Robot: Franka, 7 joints.
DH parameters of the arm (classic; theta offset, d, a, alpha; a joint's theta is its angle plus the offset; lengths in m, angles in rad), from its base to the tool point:
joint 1: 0 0.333 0 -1.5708
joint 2: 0 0 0 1.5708
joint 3: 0 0.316 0.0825 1.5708
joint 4: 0 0 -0.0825 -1.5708
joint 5: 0 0.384 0 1.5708
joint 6: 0 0 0.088 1.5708
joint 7: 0 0.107 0 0
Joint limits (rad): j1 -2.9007..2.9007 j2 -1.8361..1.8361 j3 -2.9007..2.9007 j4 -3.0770..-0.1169 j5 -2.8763..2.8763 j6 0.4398..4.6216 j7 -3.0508..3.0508
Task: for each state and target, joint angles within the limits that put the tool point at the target. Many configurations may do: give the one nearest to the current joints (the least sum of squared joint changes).
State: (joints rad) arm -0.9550 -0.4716 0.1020 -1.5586 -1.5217 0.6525 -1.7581
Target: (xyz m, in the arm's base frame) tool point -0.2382 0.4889 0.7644
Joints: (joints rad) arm -1.2640 -1.4170 0.1616 -1.0048 -1.7512 0.6875 -1.7581
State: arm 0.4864 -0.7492 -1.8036 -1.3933 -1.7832 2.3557 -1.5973
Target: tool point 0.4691 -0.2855 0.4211
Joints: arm 1.0309 -0.6631 -1.4850 -2.2059 -1.7892 2.4831 -1.5973
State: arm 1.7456 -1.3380 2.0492 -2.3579 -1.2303 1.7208 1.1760
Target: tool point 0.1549 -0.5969 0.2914
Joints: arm 2.6989 -0.7782 2.3287 -1.8268 -1.2966 1.6138 1.1760
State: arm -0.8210 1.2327 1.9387 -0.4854 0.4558 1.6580 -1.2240
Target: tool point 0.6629 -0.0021 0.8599
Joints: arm -0.3955 1.0018 1.9401 -0.4876 0.4836 2.2225 -1.2240
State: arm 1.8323 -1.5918 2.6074 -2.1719 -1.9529 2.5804 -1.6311
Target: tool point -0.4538 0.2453 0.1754
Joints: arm 1.0598 -1.8131 1.8674 -2.2685 -1.9512 2.4046 -1.6311
